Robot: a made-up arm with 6 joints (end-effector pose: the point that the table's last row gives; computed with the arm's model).
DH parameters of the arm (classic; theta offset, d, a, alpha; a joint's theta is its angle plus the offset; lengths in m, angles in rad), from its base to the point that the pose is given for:
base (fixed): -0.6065 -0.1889 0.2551 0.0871
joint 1: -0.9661 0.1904 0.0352 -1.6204
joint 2: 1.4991 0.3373 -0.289 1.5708
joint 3: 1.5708 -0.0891 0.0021 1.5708
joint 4: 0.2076 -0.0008 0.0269 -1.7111
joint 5: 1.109 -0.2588 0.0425 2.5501
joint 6: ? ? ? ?
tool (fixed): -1.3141 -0.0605 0 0
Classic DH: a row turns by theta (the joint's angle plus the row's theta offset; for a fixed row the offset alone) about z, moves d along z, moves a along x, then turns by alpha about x.
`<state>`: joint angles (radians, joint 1 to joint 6).
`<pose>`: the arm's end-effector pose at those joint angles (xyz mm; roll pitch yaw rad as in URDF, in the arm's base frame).
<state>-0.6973 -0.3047 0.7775 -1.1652 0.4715 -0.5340</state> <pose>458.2 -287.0 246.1 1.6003 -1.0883 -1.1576</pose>
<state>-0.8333 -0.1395 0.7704 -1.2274 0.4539 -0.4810</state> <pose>409.4 -357.9 259.5 1.6972 -0.9706 -1.3825</pose>
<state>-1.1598 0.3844 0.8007 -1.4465 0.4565 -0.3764</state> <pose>199.6 -497.6 243.8 2.0435 -0.7095 -1.8790</pose>
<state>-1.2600 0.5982 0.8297 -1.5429 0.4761 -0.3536</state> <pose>111.5 -520.6 213.6 2.2148 -0.6386 -2.0476</pose>
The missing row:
joint 6: 0.6413 -0.3145 0.0091 2.2495
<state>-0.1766 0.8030 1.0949 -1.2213 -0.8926 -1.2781</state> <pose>390.6 -379.8 370.6 2.0717 -0.7901 -1.5943</pose>
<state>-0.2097 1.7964 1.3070 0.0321 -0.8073 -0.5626</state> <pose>340.1 -609.8 6.4 -1.1236 1.3232 1.8620</pose>
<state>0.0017 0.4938 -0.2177 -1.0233 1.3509 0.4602</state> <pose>480.1 -248.7 197.4 2.0060 0.5058 -0.2217</pose>
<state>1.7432 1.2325 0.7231 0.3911 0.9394 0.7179</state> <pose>281.2 184.4 228.5 -1.3102 1.4498 -2.9407</pose>
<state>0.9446 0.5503 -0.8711 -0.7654 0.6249 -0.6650</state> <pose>510.0 -18.2 364.5 1.4344 0.4539 0.1959</pose>
